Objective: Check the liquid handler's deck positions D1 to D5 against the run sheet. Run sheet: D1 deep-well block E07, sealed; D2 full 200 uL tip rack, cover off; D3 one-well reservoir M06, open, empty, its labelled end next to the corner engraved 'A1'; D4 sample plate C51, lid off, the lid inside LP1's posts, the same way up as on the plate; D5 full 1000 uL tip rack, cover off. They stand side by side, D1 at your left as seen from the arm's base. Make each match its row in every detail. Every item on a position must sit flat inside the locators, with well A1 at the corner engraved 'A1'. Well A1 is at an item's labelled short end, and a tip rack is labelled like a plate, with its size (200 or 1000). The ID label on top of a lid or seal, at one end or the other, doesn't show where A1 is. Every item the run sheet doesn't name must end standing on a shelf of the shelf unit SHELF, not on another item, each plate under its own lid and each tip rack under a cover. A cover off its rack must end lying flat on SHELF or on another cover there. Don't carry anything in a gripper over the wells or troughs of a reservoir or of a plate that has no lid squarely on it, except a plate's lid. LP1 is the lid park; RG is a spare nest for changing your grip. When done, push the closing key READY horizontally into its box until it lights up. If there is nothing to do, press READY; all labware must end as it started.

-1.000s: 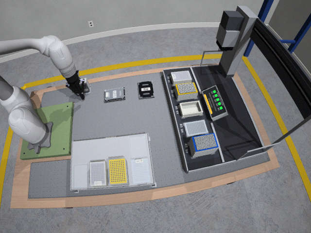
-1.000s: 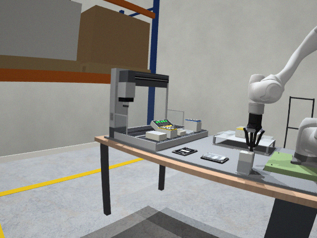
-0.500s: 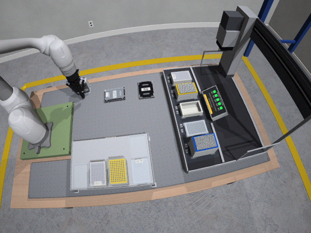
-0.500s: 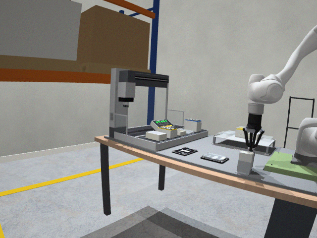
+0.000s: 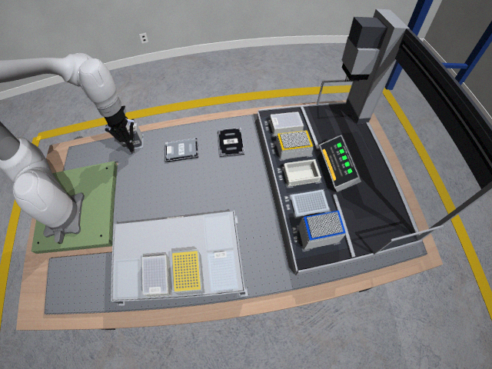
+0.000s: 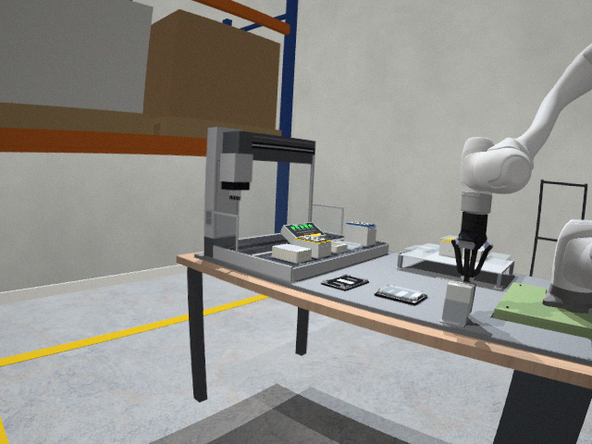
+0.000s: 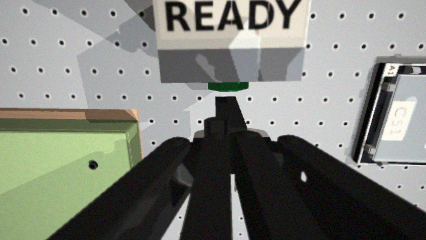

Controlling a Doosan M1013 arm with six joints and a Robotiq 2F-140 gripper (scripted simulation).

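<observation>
Right now my hand is 5 cm to the right of the ready box and 1 cm above it. Also, from my hand: white sealed block 67 cm ahead, 1 cm below; then cover 22 cm ahead, 57 cm to the right, 4 cm above; then dark nest 43 cm ahead, 1 cm to the right, 8 cm below.
</observation>
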